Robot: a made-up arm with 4 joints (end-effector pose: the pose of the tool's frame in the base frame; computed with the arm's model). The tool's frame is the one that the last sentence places. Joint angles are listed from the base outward.
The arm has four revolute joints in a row. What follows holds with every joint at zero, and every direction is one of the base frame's.
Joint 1 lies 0.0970 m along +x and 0.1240 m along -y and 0.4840 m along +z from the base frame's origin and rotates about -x.
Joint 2 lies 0.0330 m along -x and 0.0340 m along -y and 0.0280 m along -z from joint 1 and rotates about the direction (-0.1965, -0.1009, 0.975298).
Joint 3 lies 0.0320 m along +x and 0.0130 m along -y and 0.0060 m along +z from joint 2 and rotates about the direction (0.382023, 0.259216, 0.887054).
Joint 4 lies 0.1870 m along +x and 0.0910 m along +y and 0.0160 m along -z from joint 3 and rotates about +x.
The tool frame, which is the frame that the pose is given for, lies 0.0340 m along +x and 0.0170 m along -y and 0.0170 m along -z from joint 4; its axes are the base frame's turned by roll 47.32, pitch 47.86 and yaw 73.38 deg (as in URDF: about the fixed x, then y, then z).
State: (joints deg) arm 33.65 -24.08 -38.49 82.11
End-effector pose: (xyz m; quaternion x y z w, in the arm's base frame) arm 0.2942 -0.3104 0.5559 0.2247 -0.0013 0.2954 0.9286
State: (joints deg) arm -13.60 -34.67 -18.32 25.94
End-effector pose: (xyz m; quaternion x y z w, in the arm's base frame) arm 0.2874 -0.2816 0.3719 0.4928 0.2834 0.1459 0.8097
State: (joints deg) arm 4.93 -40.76 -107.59 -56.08
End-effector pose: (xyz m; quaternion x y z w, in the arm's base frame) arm -0.0030 -0.3633 0.5927 0.1933 0.4517 -0.8390 0.2339
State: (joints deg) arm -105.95 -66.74 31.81 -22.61
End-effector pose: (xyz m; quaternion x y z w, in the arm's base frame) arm 0.2860 -0.0213 0.3751 0.8107 0.1961 0.4995 0.2341
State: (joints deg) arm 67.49 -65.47 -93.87 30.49
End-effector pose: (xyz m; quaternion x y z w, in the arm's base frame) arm -0.0687 -0.2074 0.7324 -0.1570 -0.3076 -0.5984 0.7230
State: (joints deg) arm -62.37 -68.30 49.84 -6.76
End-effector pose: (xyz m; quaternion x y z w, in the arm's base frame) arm 0.2986 -0.1182 0.3998 0.7136 0.1646 0.4991 0.4632
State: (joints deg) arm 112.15 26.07 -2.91 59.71
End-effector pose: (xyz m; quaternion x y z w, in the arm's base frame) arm 0.2672 -0.2331 0.3768 -0.2580 0.7723 0.0899 0.5734
